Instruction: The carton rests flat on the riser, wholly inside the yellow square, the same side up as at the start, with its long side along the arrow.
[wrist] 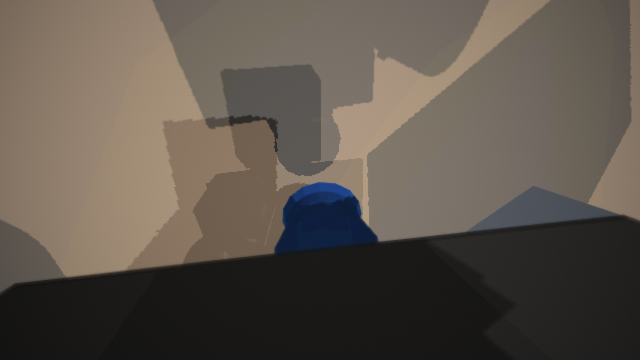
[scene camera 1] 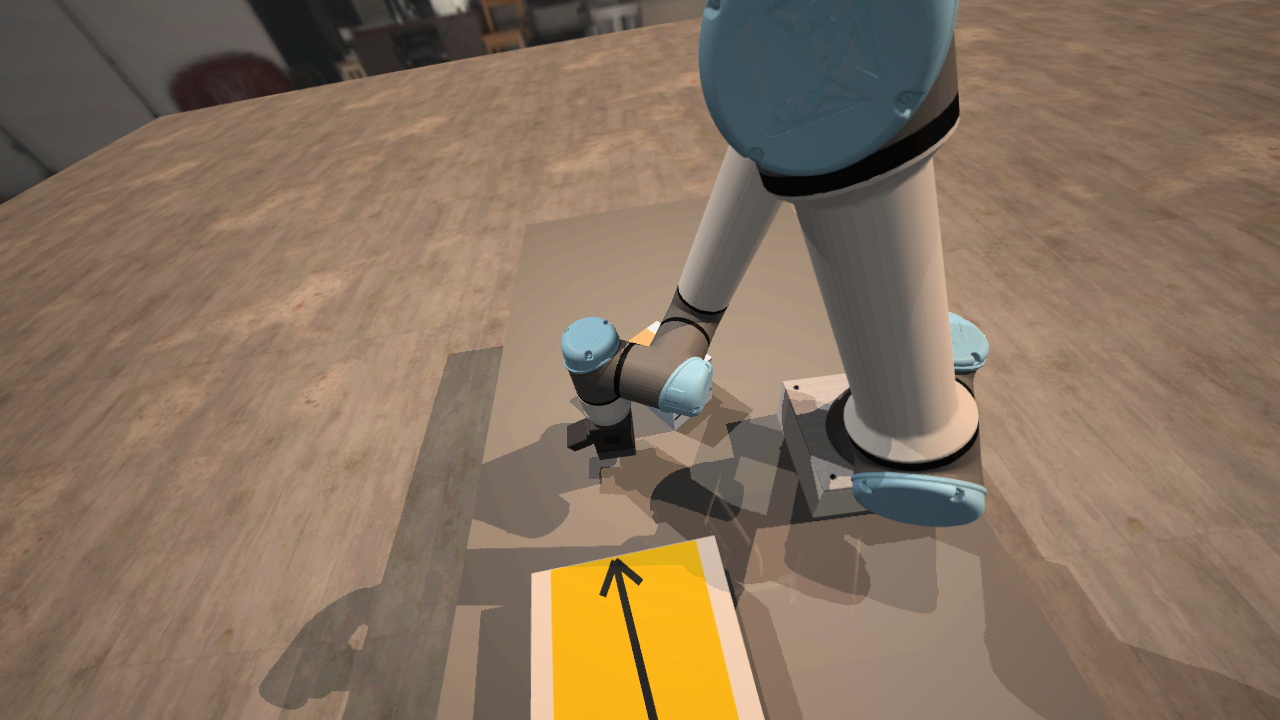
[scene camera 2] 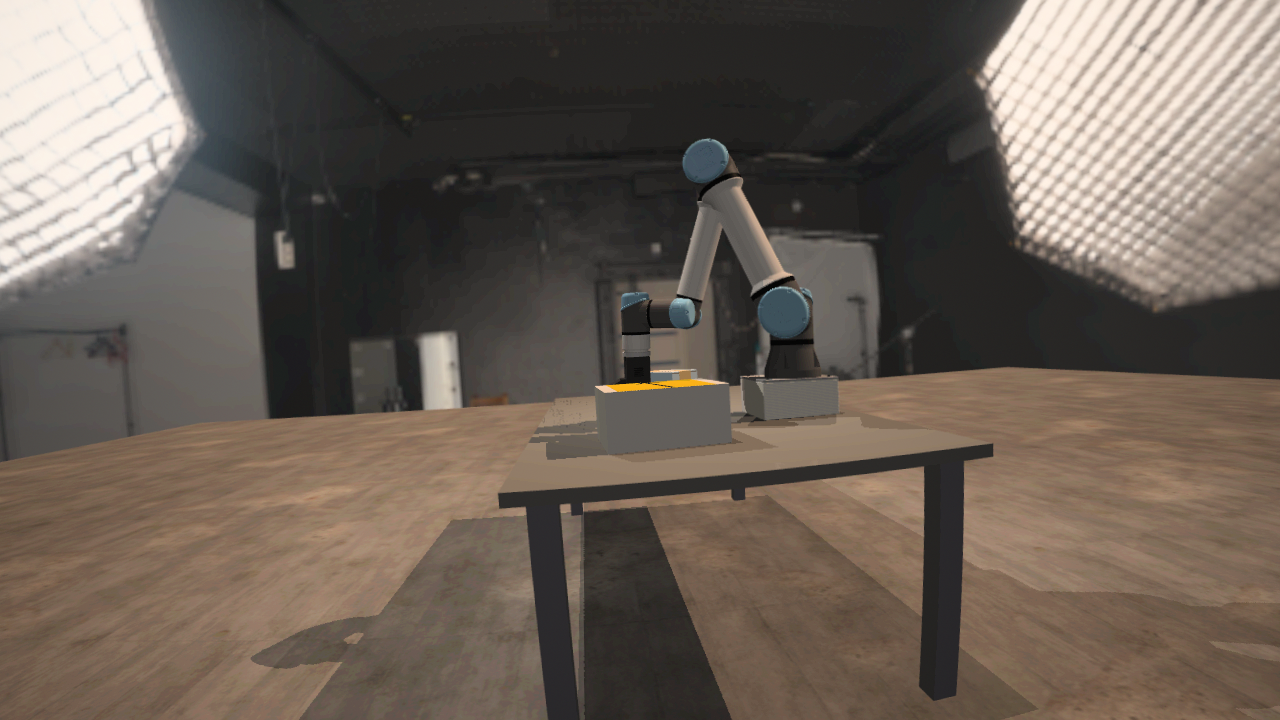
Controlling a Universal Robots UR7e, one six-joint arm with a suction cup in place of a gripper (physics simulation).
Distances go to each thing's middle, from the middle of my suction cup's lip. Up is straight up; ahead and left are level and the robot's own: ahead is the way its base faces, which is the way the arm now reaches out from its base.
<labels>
The carton [scene camera 1: 674, 420] is 130 mm to the right of my suction cup, 100 mm behind it and 20 mm above it. From my suction cup the other things lie so: riser [scene camera 1: 655, 627]: 320 mm to the left, 20 mm above, 10 mm behind.
</labels>
